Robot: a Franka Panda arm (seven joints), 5 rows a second.
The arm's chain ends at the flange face. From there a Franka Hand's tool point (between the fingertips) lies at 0.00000 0.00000 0.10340 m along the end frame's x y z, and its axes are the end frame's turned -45 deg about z.
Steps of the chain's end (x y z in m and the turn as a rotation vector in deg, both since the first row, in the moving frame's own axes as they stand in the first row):
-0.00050 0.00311 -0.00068 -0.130 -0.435 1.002
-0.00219 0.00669 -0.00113 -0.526 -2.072 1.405
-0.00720 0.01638 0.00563 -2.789 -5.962 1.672
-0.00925 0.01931 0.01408 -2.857 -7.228 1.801
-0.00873 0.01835 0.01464 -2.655 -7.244 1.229
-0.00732 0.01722 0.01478 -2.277 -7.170 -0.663
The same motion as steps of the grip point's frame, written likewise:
-0.00327 0.00145 -0.00068 0.216 -0.400 1.002
-0.00957 0.00117 -0.00120 1.093 -1.837 1.405
-0.02776 0.00229 0.00495 2.244 -6.188 1.672
-0.03294 0.00135 0.01313 3.091 -7.131 1.801
-0.03168 0.00083 0.01370 3.245 -7.000 1.229
-0.02941 0.00084 0.01389 3.460 -6.680 -0.663

